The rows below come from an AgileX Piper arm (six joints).
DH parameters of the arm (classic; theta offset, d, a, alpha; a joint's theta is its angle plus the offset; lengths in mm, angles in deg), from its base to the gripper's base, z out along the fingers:
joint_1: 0 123 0 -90
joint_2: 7.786 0 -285 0
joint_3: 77.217 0 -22 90
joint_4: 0 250.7 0 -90
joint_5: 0 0 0 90
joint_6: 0 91 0 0
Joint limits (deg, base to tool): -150..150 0..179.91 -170..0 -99.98..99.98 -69.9..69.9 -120..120
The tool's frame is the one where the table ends.
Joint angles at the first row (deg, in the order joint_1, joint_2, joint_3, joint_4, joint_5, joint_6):
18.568, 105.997, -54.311, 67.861, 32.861, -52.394
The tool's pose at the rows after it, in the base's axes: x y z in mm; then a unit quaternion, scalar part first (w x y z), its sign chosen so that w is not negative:
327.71, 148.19, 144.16, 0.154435, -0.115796, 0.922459, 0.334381
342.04, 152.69, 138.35, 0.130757, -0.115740, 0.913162, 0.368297
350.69, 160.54, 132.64, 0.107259, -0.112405, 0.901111, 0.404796
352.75, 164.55, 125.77, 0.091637, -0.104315, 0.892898, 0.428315
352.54, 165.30, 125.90, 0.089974, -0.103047, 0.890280, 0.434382
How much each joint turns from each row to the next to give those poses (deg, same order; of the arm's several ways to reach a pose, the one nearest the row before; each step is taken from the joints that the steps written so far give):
-2.527, 3.718, -4.325, -0.001, 5.112, 0.190
-0.907, 4.067, -4.384, 1.003, 5.222, 0.173
-0.058, 3.405, -3.244, 2.253, 4.620, 0.002
0.001, 2.044, -0.859, 2.458, 2.456, -0.720
-0.001, 0.122, 0.002, 0.680, 0.574, -0.280

